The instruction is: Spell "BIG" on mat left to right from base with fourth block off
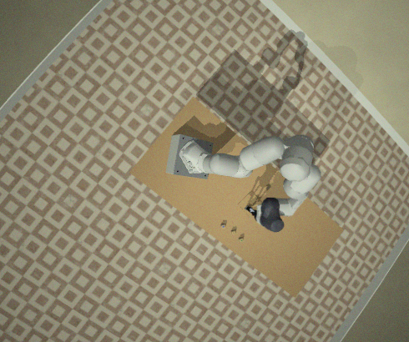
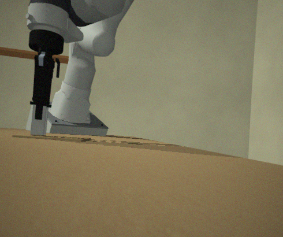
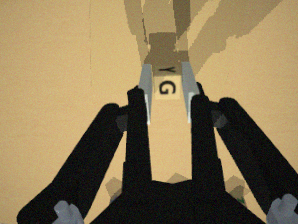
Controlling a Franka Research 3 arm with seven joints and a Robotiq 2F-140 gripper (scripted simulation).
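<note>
The thin mat is 4 cm to the left of my hand, 4 cm below it and 1 cm behind it.
</note>
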